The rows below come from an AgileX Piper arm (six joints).
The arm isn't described. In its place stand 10 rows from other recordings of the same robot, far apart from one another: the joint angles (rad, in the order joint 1, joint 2, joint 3, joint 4, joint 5, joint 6), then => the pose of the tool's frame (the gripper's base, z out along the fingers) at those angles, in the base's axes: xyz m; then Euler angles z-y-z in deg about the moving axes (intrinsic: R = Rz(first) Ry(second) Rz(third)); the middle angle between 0 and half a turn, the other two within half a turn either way.
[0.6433, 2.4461, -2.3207, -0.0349, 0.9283, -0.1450] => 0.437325 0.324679 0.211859 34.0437 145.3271 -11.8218
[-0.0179, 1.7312, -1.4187, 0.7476, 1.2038, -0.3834] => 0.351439 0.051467 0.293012 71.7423 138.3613 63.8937
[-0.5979, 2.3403, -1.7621, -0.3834, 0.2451, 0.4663] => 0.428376 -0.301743 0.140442 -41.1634 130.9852 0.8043
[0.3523, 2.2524, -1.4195, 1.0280, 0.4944, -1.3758] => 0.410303 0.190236 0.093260 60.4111 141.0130 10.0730
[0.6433, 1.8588, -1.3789, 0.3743, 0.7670, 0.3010] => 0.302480 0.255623 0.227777 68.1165 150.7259 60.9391
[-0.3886, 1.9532, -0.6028, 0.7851, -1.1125, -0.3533] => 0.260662 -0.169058 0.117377 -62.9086 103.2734 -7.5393
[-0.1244, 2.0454, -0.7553, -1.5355, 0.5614, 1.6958] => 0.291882 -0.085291 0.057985 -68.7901 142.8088 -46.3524
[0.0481, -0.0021, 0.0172, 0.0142, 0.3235, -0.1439] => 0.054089 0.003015 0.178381 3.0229 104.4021 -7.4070
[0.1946, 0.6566, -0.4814, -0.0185, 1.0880, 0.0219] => 0.085257 0.015284 0.241849 8.7106 157.3571 -1.4887
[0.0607, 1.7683, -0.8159, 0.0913, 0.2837, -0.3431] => 0.309256 0.021122 0.132763 7.0363 155.7213 -11.3907
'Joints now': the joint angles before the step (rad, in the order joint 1, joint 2, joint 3, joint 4, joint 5, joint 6). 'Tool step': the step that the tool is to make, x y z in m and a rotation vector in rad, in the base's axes. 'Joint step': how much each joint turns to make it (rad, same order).
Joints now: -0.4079 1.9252 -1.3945 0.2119 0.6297 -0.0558
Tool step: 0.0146 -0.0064 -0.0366 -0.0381 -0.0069 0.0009
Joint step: 0.0063 0.0985 0.0003 -0.0189 -0.1216 -0.0084
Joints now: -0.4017 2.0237 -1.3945 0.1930 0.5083 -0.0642
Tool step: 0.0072 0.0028 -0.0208 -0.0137 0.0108 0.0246
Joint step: 0.0143 0.0528 0.0000 -0.0030 -0.0472 -0.0188
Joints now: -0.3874 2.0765 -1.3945 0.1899 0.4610 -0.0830
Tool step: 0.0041 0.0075 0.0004 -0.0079 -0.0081 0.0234
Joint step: 0.0198 0.0013 -0.0022 -0.0009 -0.0093 -0.0052
